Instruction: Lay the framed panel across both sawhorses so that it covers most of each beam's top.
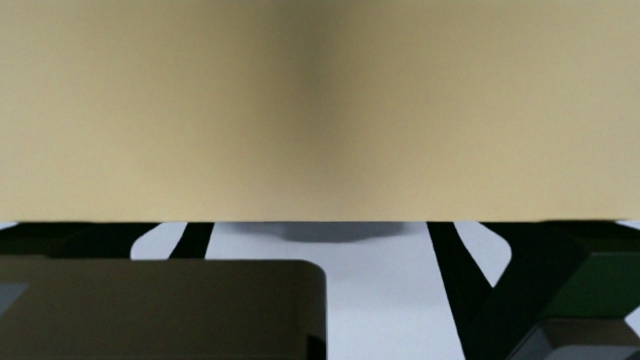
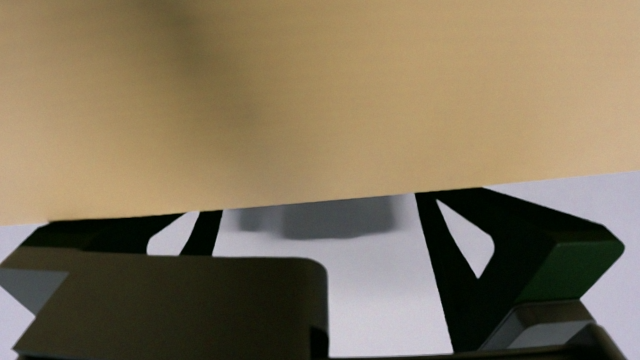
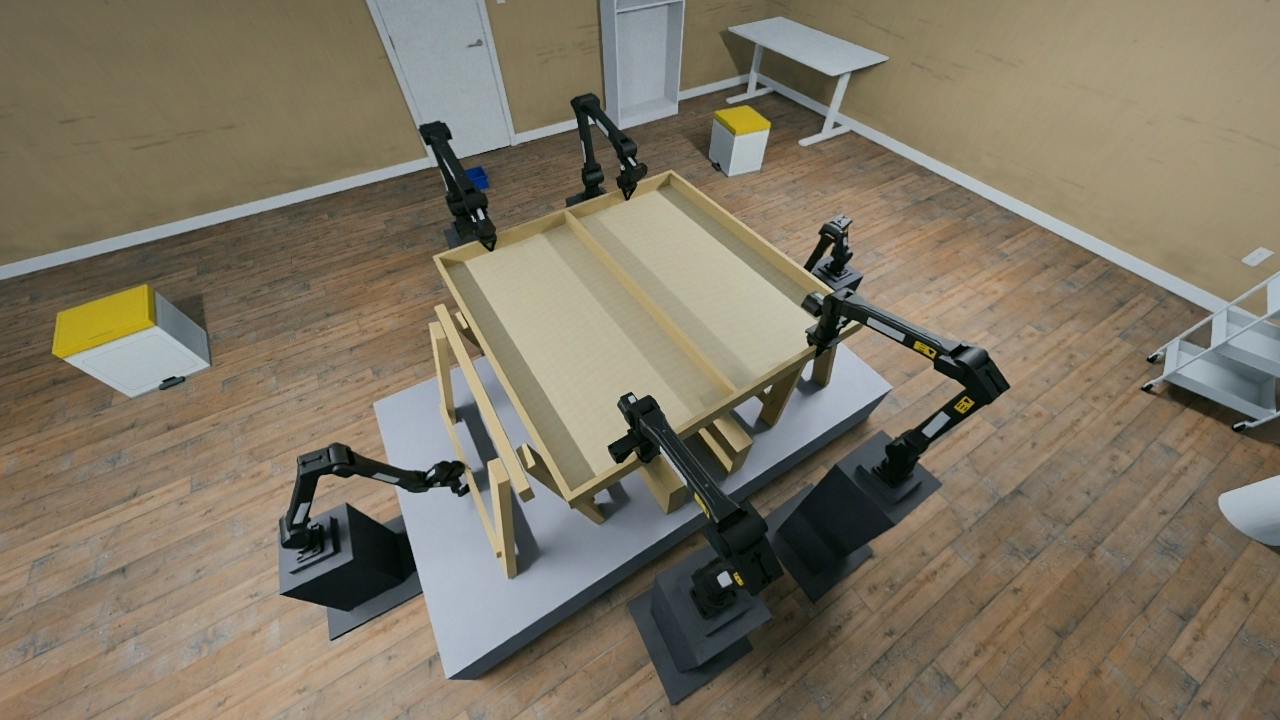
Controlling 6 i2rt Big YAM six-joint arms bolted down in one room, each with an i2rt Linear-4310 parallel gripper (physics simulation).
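The framed panel [image 3: 716, 268] lies level over the middle of the platform, gripper ends at its back and front edges. The left sawhorse [image 3: 480, 398] has its beam outside the panel's left edge, its inner legs reaching under it. The right sawhorse [image 3: 780, 398] shows legs below the panel; its beam is hidden. Arm5's gripper [image 1: 320, 232] and arm6's gripper [image 2: 320, 217] have fingers wide apart, tips hidden by pale wood [image 1: 320, 110] [image 2: 350, 100]; I cannot tell which piece. A gripper [image 3: 458, 479] at the left is beside the left sawhorse. Finger states there are too small to tell.
A grey platform [image 3: 429, 537] carries the sawhorses. Wooden blocks [image 3: 664, 483] [image 3: 726, 443] stick out under the panel's front. Two arms stand behind, two in front, one at each side. Yellow-topped bins [image 3: 134, 344] [image 3: 741, 143], a white table [image 3: 805, 44] and a cart [image 3: 1221, 380] stand around.
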